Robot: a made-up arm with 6 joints.
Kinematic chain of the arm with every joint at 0, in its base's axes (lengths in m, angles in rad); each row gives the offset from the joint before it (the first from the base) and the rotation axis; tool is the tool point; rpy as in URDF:
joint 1: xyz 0 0 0.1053 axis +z
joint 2: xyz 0 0 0 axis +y
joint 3: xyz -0.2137 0 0.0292 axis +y
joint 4: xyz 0.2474 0 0.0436 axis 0.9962 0 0.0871
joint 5: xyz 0 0 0 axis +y
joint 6: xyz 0.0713 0 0.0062 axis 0.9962 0 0.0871
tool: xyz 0 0 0 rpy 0 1.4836 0
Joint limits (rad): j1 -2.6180..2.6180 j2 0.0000..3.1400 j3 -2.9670..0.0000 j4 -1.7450..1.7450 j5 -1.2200..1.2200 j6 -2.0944..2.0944
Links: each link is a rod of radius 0.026 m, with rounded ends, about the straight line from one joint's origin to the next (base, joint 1, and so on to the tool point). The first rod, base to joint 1, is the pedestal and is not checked.
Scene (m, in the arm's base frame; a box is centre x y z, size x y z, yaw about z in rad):
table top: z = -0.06
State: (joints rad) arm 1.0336 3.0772 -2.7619 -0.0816 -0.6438 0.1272
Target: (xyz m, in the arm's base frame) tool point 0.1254 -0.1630 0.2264
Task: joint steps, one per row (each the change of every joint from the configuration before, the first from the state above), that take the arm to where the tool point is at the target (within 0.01 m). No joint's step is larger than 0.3 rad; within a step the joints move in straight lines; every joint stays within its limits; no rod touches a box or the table.
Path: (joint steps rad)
1: -0.2175 -0.2473 0.2884 0.0958 -0.0720 0.0000
2: -0.2176 -0.2474 0.2884 0.0959 -0.0721 0.0000
3: -0.2175 -0.2473 0.2885 0.0958 -0.0720 0.0000
4: -0.2176 -0.2474 0.2884 0.0959 -0.0720 0.0000
5: -0.2175 -0.2473 0.2884 0.0958 -0.0720 0.0000
6: -0.2176 -0.2474 0.2884 0.0959 -0.0721 0.0000
7: -0.2175 -0.2473 0.2884 0.0958 -0.0720 0.0000
8: -0.2176 -0.2473 0.2884 0.0959 -0.0720 0.0000

